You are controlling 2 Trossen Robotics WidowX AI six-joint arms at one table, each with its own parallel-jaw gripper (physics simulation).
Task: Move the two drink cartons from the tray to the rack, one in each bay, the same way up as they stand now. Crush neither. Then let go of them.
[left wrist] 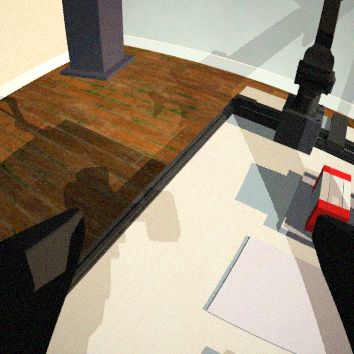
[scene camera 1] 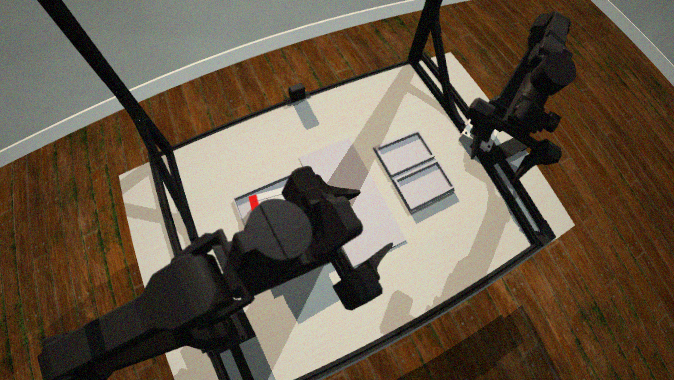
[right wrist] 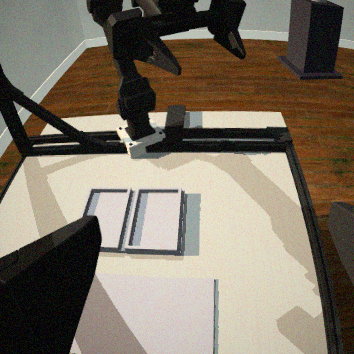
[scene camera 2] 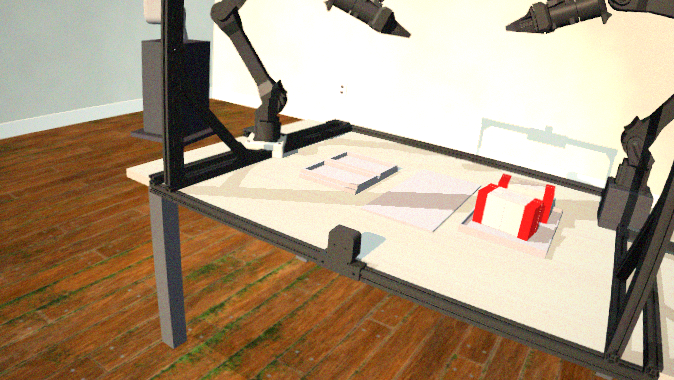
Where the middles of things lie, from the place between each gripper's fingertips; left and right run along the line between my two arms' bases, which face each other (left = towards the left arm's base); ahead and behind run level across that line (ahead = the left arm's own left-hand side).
I see the shallow grey tray [scene camera 2: 538,244] 18 cm behind my right hand, 9 cm to the right of it and 38 cm below it. The rest, counted from my right hand: flat grey mat [scene camera 1: 339,165] 14 cm behind, 11 cm to the left, 39 cm below.
Right now the flat grey mat is 200 mm behind my left hand, 130 mm to the right of it and 340 mm below it. From my left hand the other things lie so: shallow grey tray: 240 mm behind, 330 mm to the right, 330 mm below.
